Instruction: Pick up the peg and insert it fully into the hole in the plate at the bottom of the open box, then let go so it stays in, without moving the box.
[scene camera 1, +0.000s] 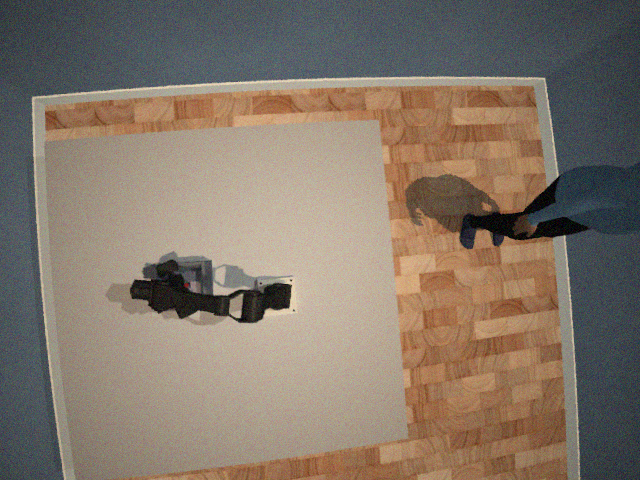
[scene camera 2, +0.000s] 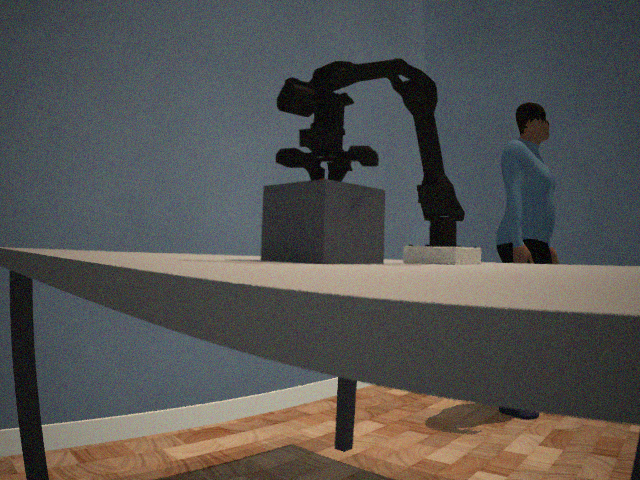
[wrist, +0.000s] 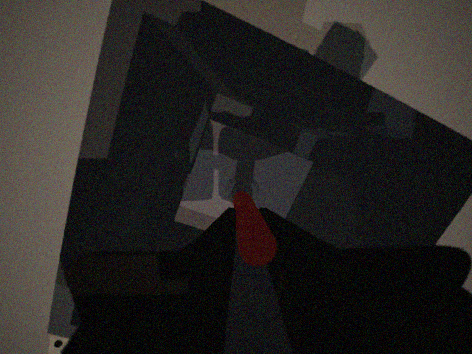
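Pixels of known places: gripper, fingertip midpoint: (wrist: 246, 215); arm's base at its link origin: (scene camera 1: 282, 293) (scene camera 2: 443, 247).
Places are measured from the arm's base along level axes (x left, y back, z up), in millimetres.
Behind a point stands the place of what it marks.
The red peg (wrist: 255, 232) @(x -6, y -356, z 113 mm) (scene camera 1: 187, 284) @(x -20, y -335, z 44 mm) is held between the fingertips of my gripper (wrist: 246, 215) @(x -14, y -344, z 71 mm) (scene camera 2: 324, 176), which is shut on it. In the wrist view its narrow-looking far end points down into the open box. The grey box (scene camera 2: 294, 222) @(x 0, y -419, z 30 mm) (scene camera 1: 207, 273) @(x -63, y -265, z 56 mm) stands on the table, and my fingertips are at about the height of its top rim. The lighter plate (wrist: 282, 175) @(x -40, y -369, z 20 mm) at the box's bottom shows beyond the peg, partly in shadow. The peg's far end overlaps the plate in view; the hole cannot be made out, and I cannot tell the gap beneath the peg.
The dark box walls (wrist: 350, 200) @(x -84, y -380, z 47 mm) surround the peg and plate. The arm's pale base (scene camera 2: 429, 255) @(x 27, y -84, z -20 mm) stands on the table (scene camera 2: 542, 289) @(x 586, y -653, z -38 mm) to the right of the box in scene camera 2. A person (scene camera 2: 527, 196) (scene camera 1: 594, 201) stands beyond the table.
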